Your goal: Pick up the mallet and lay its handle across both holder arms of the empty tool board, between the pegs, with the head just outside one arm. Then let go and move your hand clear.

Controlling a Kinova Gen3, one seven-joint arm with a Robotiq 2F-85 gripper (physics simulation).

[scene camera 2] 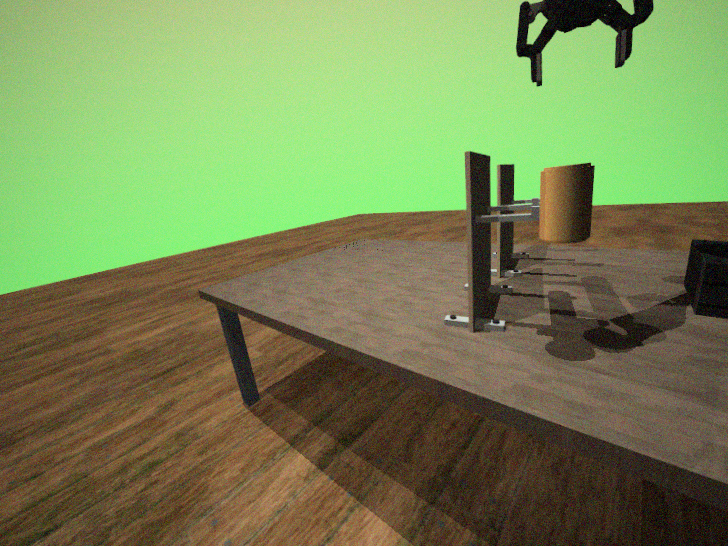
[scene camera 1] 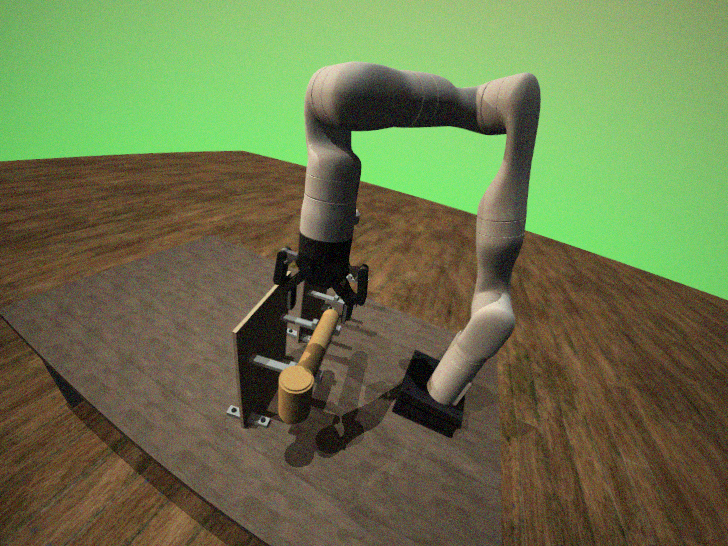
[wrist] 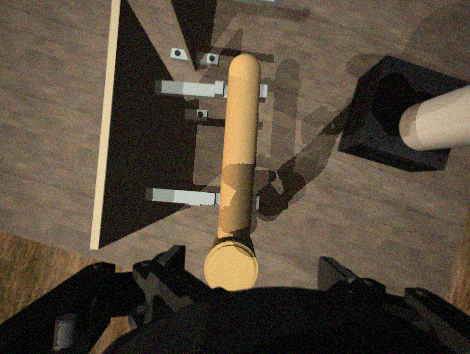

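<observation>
The tan wooden mallet lies level, its handle across both grey holder arms of the tool board. In the wrist view the handle crosses the far arm beside its inner peg and the near arm; the pegs at the near arm are partly hidden. The upright head is just outside the near arm. My gripper is open and empty, well above the mallet and apart from it.
A second upright board stands behind the first, with grey arms showing in scene camera 1. The robot's black base stands on the table to the right of the boards. Small bolted feet hold the boards.
</observation>
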